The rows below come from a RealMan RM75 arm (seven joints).
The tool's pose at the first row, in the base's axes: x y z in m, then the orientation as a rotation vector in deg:
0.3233, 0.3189, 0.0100, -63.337, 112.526, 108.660
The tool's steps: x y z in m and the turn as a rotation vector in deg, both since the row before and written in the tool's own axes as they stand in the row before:
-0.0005, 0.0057, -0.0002, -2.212, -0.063, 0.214
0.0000, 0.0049, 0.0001, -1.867, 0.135, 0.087
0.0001, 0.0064, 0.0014, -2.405, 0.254, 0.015
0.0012, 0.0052, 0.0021, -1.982, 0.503, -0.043
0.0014, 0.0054, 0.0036, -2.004, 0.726, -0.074
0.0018, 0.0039, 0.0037, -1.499, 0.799, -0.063
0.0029, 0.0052, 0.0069, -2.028, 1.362, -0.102
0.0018, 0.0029, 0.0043, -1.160, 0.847, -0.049
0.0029, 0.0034, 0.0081, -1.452, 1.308, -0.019
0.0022, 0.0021, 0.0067, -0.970, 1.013, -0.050
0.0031, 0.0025, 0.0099, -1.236, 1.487, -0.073
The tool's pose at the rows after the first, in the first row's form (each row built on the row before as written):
0.3202, 0.3183, 0.0148, -63.675, 111.039, 111.402
0.3172, 0.3177, 0.0186, -64.241, 109.751, 113.625
0.3128, 0.3179, 0.0234, -65.123, 107.983, 116.411
0.3081, 0.3183, 0.0266, -66.240, 106.559, 118.611
0.3025, 0.3197, 0.0299, -67.656, 105.137, 120.766
0.2974, 0.3212, 0.0318, -69.045, 104.138, 122.313
0.2892, 0.3245, 0.0341, -71.301, 102.828, 124.323
0.2842, 0.3264, 0.0353, -72.679, 102.084, 125.454
0.2761, 0.3307, 0.0363, -74.713, 101.251, 126.821
0.2698, 0.3344, 0.0367, -76.287, 100.679, 127.670
0.2607, 0.3399, 0.0369, 77.787, -98.971, -127.392

